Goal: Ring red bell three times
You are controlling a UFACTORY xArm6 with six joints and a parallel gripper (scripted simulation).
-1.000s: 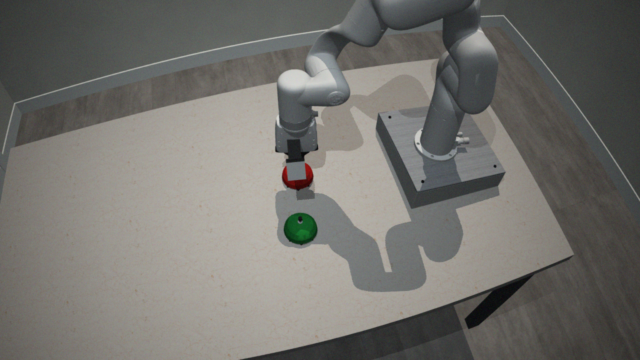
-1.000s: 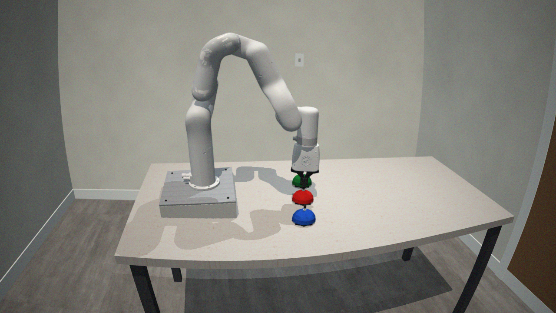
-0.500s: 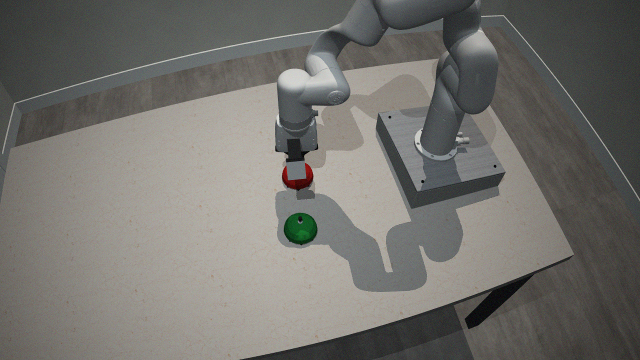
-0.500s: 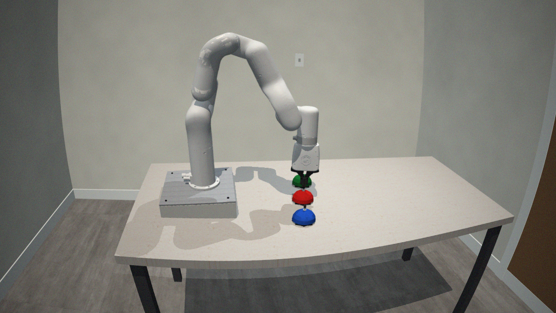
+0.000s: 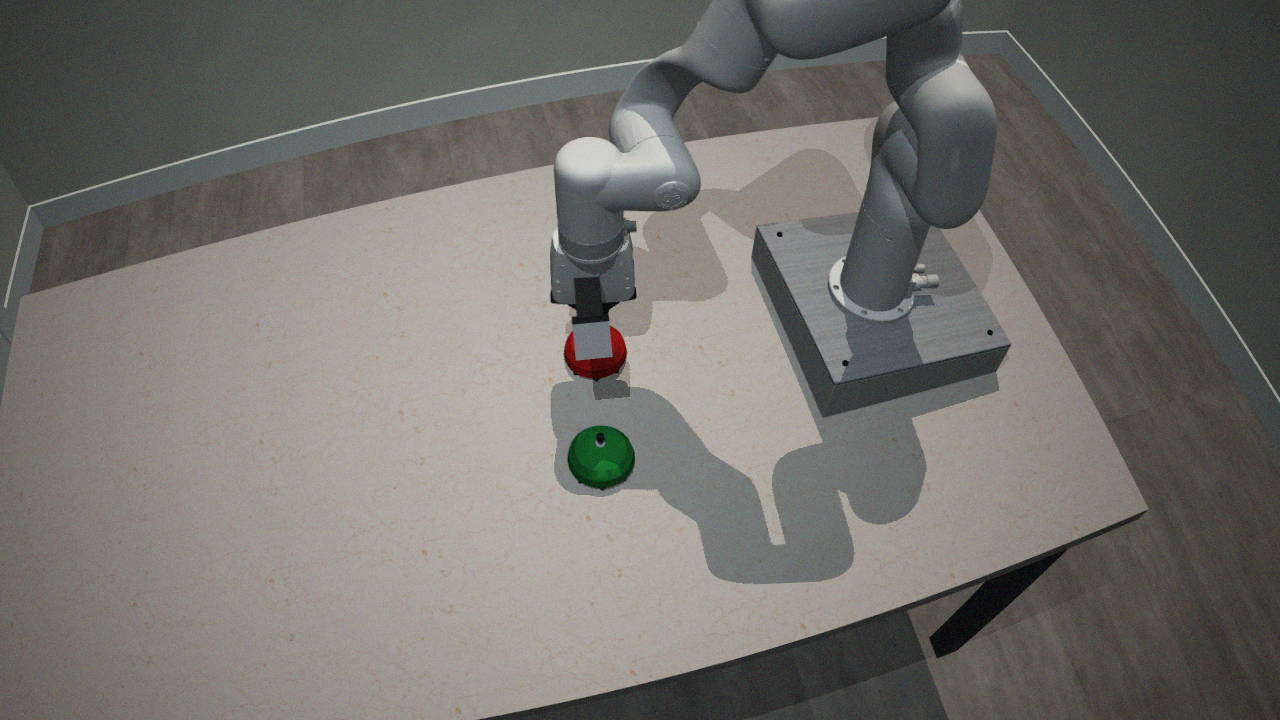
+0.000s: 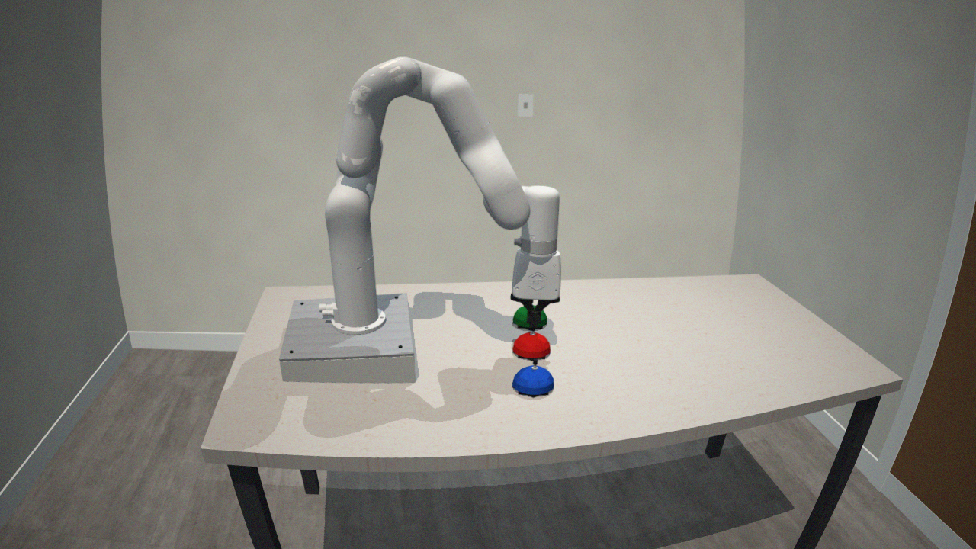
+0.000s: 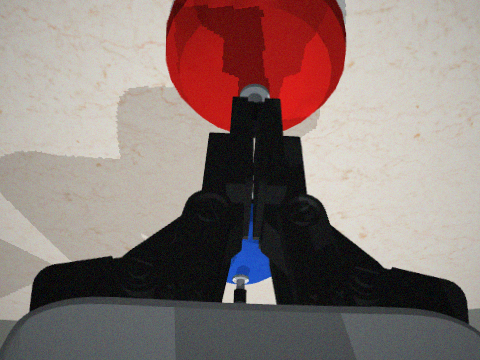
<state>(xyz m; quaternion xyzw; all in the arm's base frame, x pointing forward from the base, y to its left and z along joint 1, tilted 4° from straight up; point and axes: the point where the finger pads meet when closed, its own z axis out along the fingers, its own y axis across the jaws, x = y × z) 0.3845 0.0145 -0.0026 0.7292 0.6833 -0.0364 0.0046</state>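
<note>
Right now the red bell is 5 cm below my hand. From my hand the other things lie so: blue bell 16 cm to the right, 5 cm below, 1 cm behind; green bell 16 cm to the left, 5 cm below, 1 cm ahead.
</note>
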